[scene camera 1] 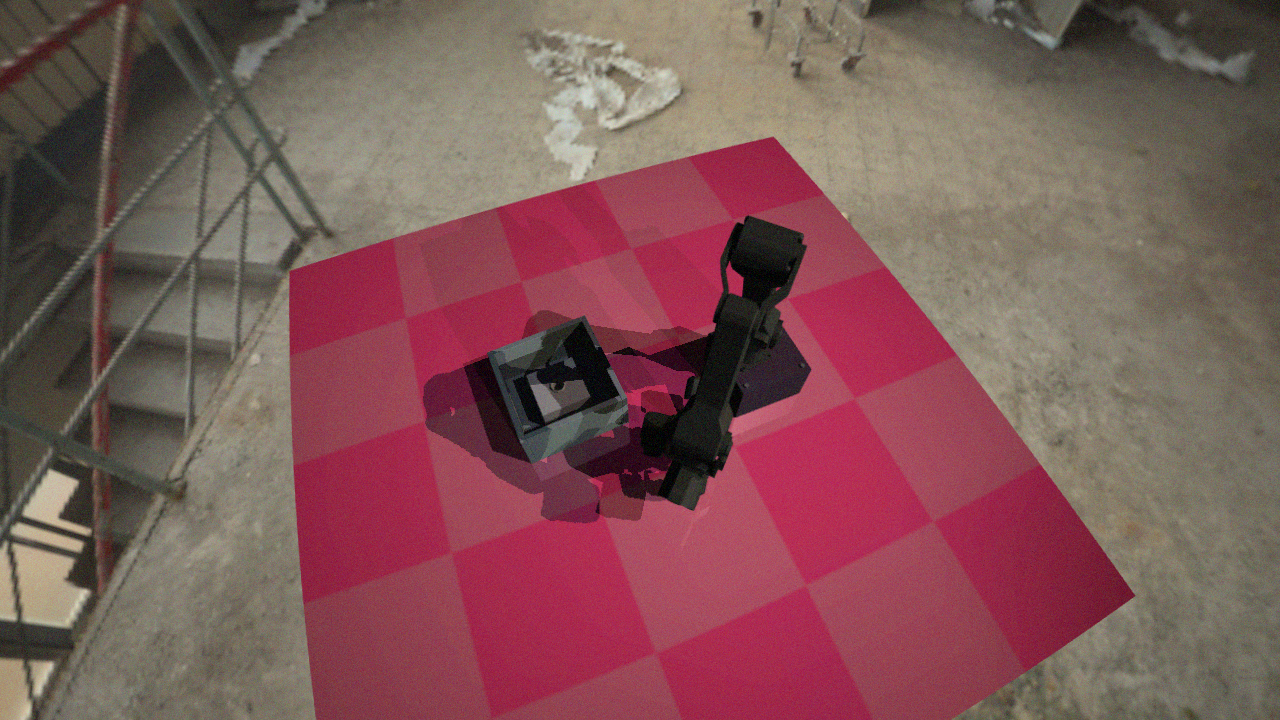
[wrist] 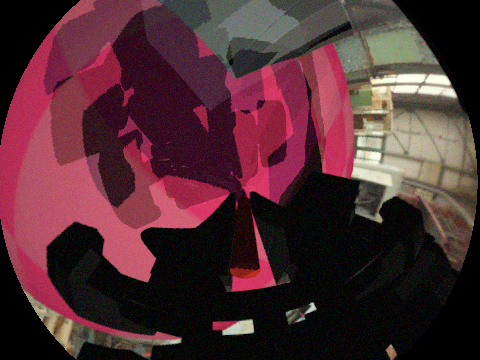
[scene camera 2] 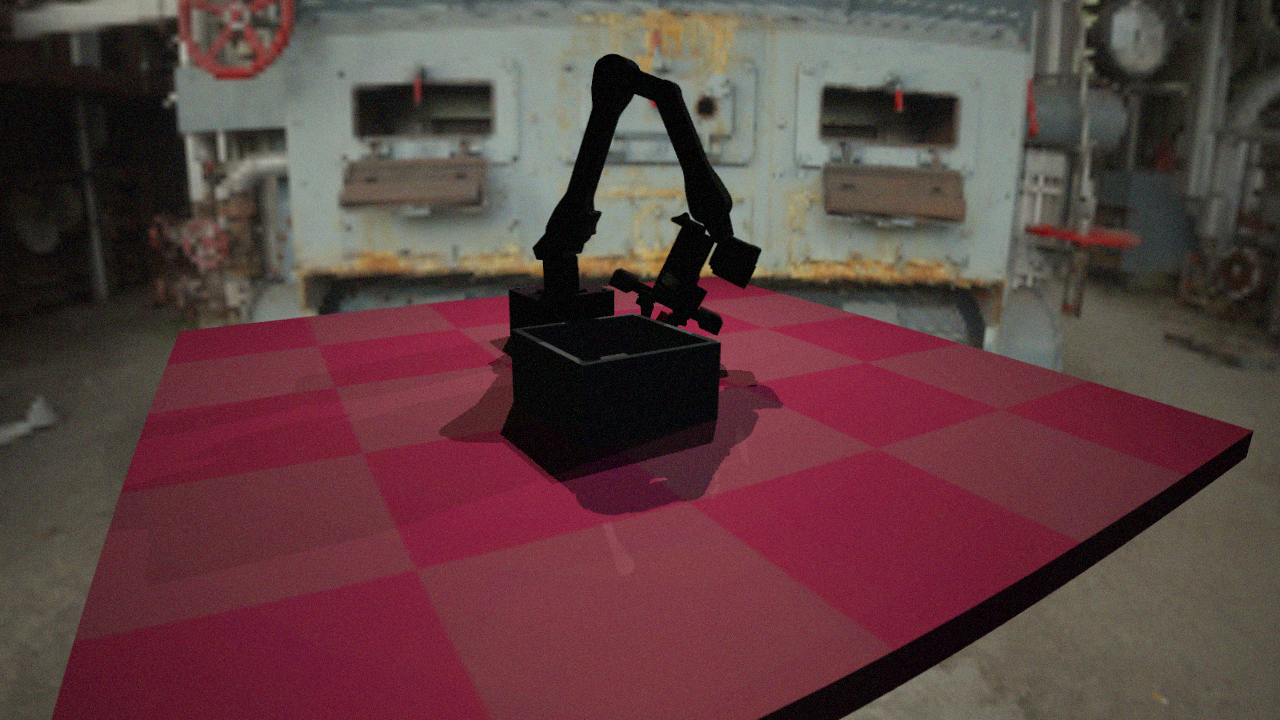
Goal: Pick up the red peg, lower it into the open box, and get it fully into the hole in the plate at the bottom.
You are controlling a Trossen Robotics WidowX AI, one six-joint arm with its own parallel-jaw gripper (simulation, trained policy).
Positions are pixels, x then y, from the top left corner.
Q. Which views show my gripper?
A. Scene camera 1, the wrist view and scene camera 2: all of them.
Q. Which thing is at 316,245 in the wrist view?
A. My gripper.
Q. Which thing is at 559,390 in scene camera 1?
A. A grey plate.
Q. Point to a box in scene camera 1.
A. At 511,363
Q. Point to a box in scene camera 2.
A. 669,379
